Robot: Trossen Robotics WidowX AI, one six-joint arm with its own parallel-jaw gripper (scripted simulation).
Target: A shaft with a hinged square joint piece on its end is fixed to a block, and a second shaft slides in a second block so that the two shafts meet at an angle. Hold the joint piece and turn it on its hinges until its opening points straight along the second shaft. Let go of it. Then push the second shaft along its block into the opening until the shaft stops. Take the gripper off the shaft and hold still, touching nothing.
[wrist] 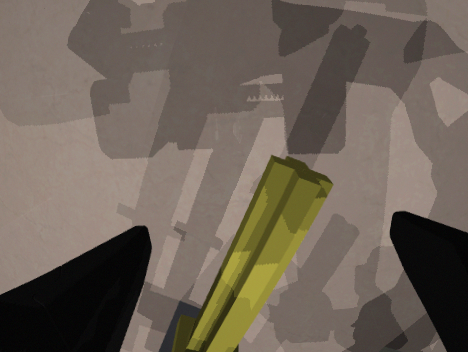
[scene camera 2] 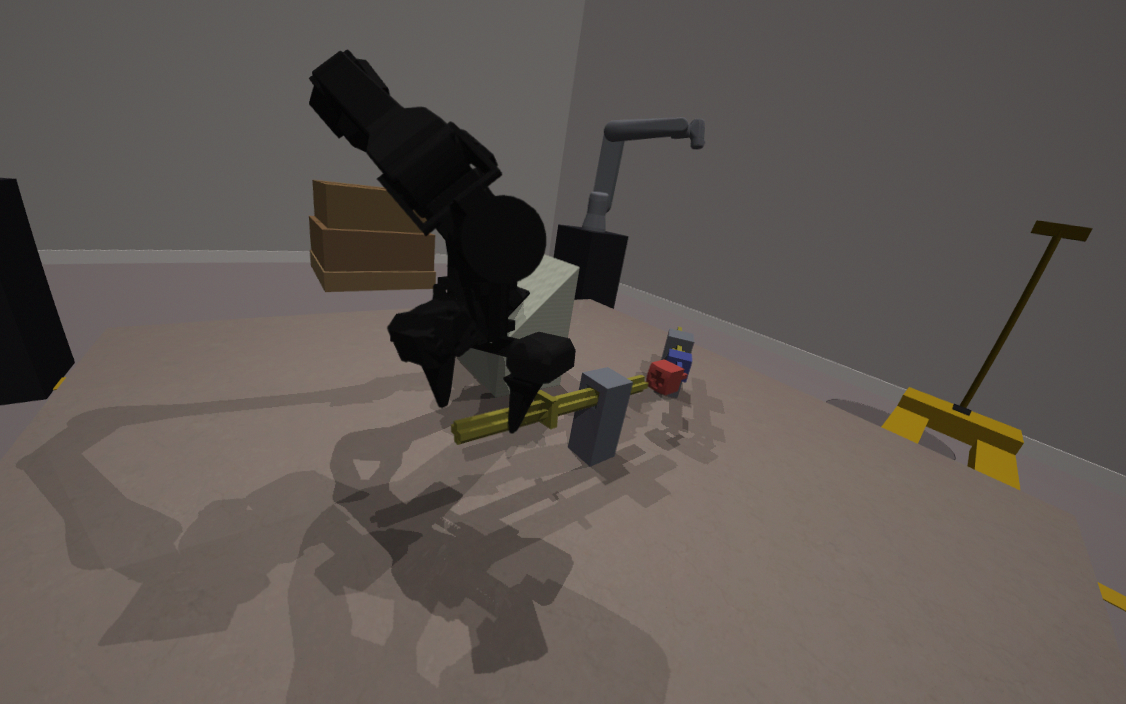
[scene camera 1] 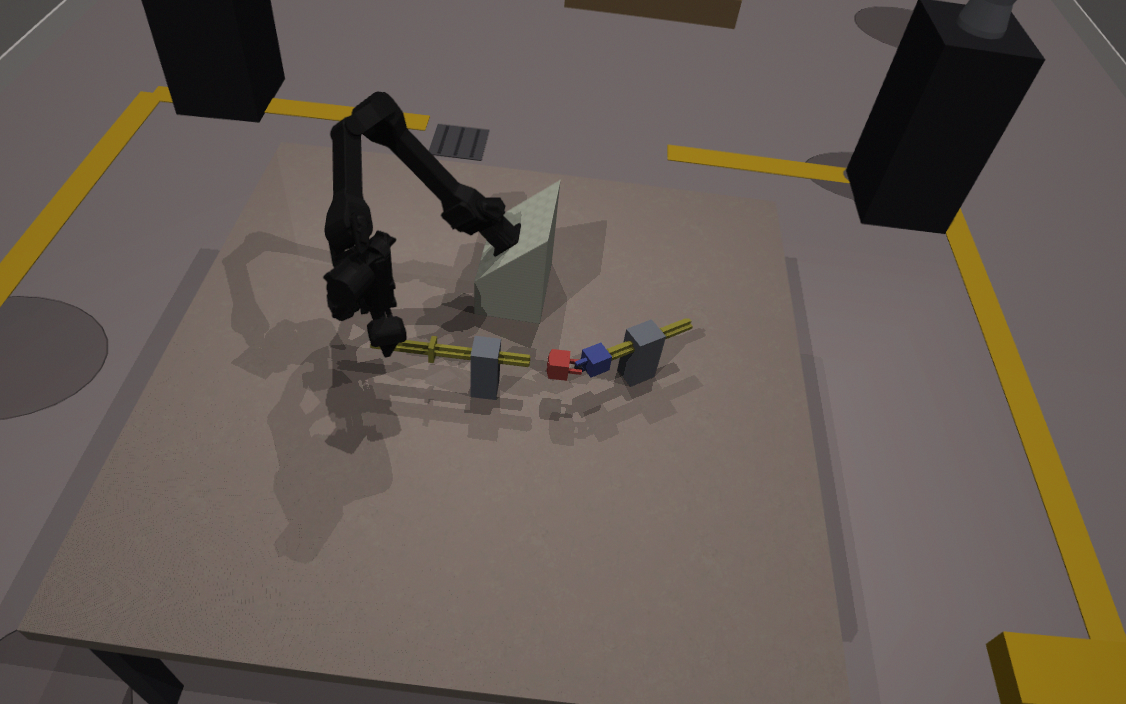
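Observation:
Yellow shaft (scene camera 2: 545,409) visible; further views of the shaft (wrist: 288,197) and, again, the shaft (scene camera 1: 432,349). Red joint piece (scene camera 2: 664,377) visible, as is the piece (scene camera 1: 558,362). Open and holding nothing: the gripper (scene camera 2: 476,418), seen also as the gripper (wrist: 271,232) and the gripper (scene camera 1: 382,339).

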